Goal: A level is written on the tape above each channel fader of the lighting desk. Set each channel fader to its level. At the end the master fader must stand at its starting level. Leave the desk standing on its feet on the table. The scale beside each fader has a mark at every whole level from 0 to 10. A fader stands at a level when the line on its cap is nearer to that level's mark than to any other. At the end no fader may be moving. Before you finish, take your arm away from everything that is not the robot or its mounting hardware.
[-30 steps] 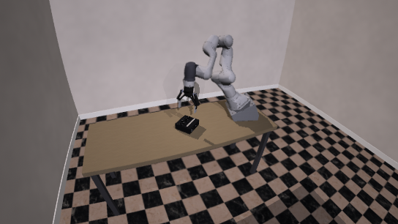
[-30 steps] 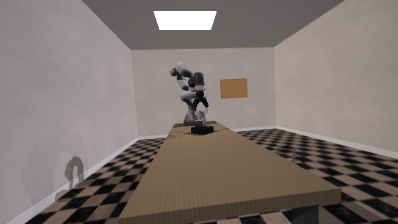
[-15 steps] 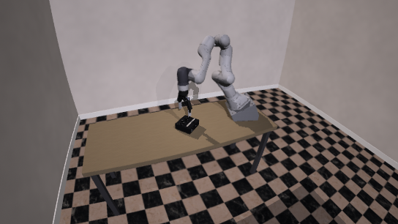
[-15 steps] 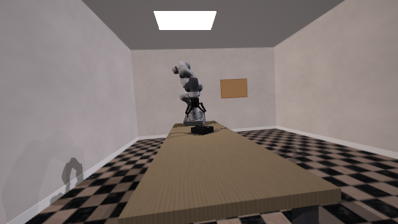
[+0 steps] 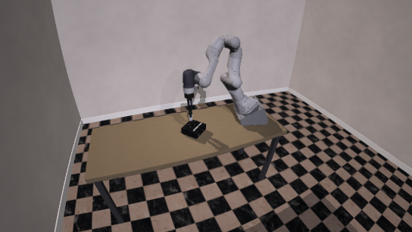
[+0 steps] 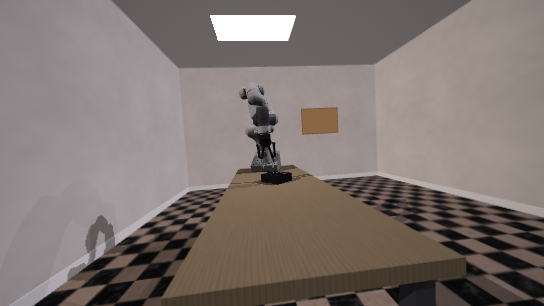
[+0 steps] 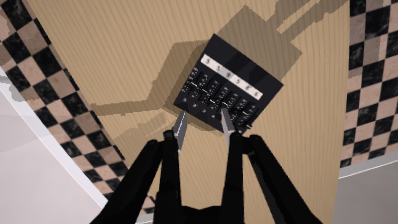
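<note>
The channel fader cap lies 70 mm below my hand, 20 mm to the left of it and 10 mm behind it. From my hand the other things lie so: master fader 80 mm to the left, 70 mm below, 60 mm ahead.
</note>
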